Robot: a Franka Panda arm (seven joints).
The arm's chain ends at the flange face. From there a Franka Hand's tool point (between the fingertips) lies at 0.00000 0.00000 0.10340 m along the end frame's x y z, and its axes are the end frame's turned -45 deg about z.
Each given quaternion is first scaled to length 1.
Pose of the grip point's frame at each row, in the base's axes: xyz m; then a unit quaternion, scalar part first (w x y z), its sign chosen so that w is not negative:
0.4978 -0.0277 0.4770 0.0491 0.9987 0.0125 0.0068
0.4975 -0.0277 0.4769 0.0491 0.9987 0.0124 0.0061
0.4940 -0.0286 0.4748 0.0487 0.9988 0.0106 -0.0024
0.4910 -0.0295 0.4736 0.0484 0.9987 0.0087 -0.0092
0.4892 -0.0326 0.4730 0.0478 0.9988 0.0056 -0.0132
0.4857 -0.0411 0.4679 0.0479 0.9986 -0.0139 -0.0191
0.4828 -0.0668 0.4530 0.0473 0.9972 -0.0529 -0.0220
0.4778 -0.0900 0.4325 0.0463 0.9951 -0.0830 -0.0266
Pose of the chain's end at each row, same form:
0.4963 -0.0176 0.5799 0.0428 0.9275 -0.3706 0.0251
0.4961 -0.0176 0.5798 0.0430 0.9274 -0.3707 0.0244
0.4944 -0.0185 0.5777 0.0459 0.9268 -0.3724 0.0164
0.4928 -0.0195 0.5765 0.0482 0.9261 -0.3742 0.0100
0.4919 -0.0227 0.5759 0.0492 0.9249 -0.3770 0.0061
0.4898 -0.0313 0.5708 0.0516 0.9172 -0.3950 0.0007
0.4879 -0.0573 0.5558 0.0521 0.9011 -0.4305 -0.0022
0.4841 -0.0809 0.5353 0.0530 0.8876 -0.4575 -0.0069

